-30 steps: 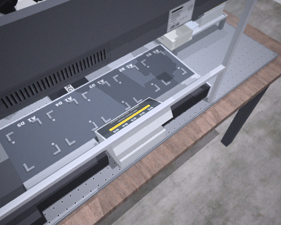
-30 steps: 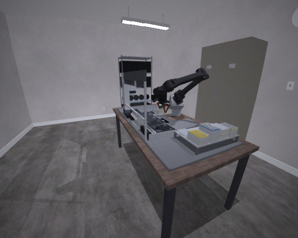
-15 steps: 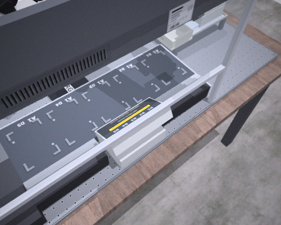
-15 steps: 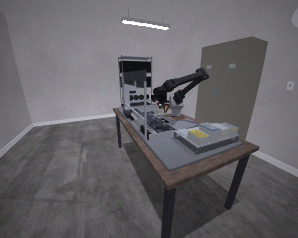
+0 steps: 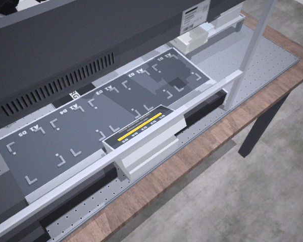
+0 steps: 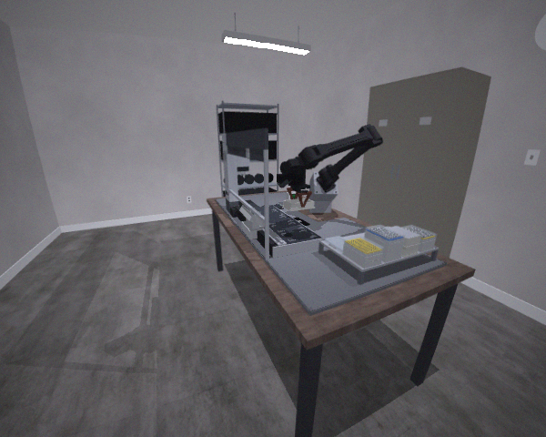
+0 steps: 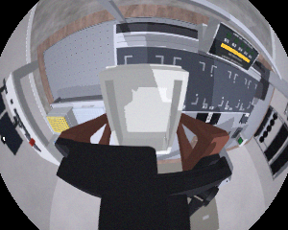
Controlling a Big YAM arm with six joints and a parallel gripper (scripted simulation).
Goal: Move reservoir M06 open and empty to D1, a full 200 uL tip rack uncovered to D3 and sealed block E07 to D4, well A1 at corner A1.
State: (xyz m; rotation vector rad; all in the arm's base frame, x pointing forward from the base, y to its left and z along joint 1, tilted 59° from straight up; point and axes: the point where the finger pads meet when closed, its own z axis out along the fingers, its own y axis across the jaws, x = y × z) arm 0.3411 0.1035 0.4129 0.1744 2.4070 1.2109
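Right now my hand is 1 cm above the white one-well reservoir. Also, from my hand: clear flat plate: 13 cm behind, 18 cm to the left, 15 cm below; upright post: 18 cm ahead, 8 cm to the left, 1 cm above; shelf: 30 cm behind, 23 cm to the left, 16 cm below.
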